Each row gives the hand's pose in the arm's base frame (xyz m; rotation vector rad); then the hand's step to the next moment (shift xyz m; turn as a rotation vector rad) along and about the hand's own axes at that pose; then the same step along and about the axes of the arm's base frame.
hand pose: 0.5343 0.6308 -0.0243 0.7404 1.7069 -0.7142
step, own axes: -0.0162 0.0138 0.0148 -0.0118 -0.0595 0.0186
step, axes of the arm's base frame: 0.0230 -0.0048 0.0110 -0.0326 -0.0529 0.0128
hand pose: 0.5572 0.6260 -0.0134 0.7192 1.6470 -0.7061
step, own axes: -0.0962 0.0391 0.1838 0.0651 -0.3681 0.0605
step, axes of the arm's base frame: 0.1589 -0.1253 0.0601 -0.2577 -0.2734 -0.0474
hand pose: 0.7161 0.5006 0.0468 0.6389 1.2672 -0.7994
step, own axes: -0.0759 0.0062 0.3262 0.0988 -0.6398 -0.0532
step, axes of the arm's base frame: 0.1840 -0.2432 0.1385 -0.5402 -0.3468 -0.0994
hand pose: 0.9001 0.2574 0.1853 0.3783 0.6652 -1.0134
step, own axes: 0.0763 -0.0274 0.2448 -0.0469 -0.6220 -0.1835
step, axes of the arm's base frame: 0.0850 -0.2048 0.1316 -0.6203 -0.1677 -0.0993
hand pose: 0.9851 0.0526 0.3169 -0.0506 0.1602 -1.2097
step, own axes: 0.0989 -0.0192 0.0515 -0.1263 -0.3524 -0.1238
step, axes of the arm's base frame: 0.0239 -0.1016 0.0437 -0.3887 -0.0009 -0.0663
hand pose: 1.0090 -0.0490 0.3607 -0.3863 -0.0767 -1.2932
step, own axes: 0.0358 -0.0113 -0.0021 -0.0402 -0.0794 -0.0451
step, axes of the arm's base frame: -0.0010 -0.0361 0.0104 -0.0936 0.0051 -0.0342
